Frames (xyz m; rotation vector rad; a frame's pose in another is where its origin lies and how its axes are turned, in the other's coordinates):
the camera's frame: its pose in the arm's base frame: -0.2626 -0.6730 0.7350 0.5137 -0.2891 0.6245
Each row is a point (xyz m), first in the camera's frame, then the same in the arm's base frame.
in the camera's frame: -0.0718 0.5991 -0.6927
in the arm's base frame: -0.6180 0.0799 0.3468
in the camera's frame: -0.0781 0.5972 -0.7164
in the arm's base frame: -0.6192 0.0883 0.3237
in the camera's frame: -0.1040 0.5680 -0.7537
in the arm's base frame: -0.6174 0.0757 0.2712
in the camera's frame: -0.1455 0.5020 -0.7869
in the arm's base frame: -0.6052 0.0279 0.2023
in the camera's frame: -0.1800 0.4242 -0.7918
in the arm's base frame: -0.5833 -0.0399 0.1556
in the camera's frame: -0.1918 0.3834 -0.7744
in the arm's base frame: -0.5689 -0.0832 0.1504
